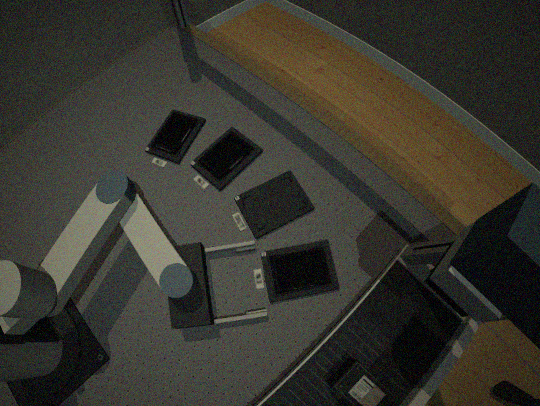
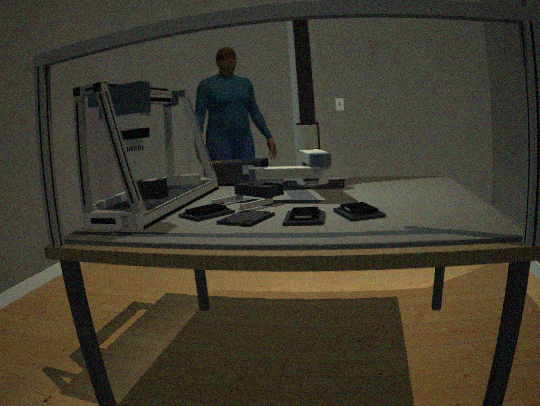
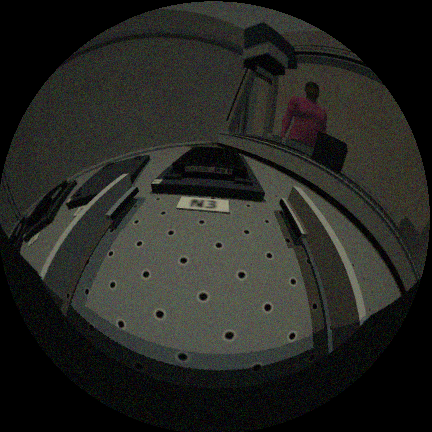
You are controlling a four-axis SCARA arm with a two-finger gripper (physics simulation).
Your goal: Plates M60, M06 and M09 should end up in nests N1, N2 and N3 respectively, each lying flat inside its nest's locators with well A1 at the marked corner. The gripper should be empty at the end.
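My gripper [image 1: 262, 279] [image 2: 226, 204] [image 3: 206, 183] is open and empty, low over the table, with its fingertips just short of nest N3. Nest N3 [image 1: 331, 280] [image 3: 170, 188] holds a dark plate [image 1: 301, 270] [image 2: 206, 209] [image 3: 210, 162] lying flat; its printed name is unreadable. The neighbouring nest [image 1: 274, 204] [image 2: 246, 217] [image 3: 110, 182] looks low and empty. Beyond it, a second dark plate [image 1: 227, 155] [image 2: 304, 214] and a third dark plate [image 1: 175, 132] [image 2: 359, 209] sit in the other two nests. I cannot tell which plates are M60, M06 and M09.
A framed machine [image 1: 327, 327] [image 2: 175, 212] with a dark deck stands beside nest N3. A label card reading N3 [image 1: 258, 278] [image 3: 202, 204] lies between the fingertips and that nest. A person in teal [image 2: 227, 115] stands behind the table, and a person in pink [image 3: 306, 120] shows beyond the table.
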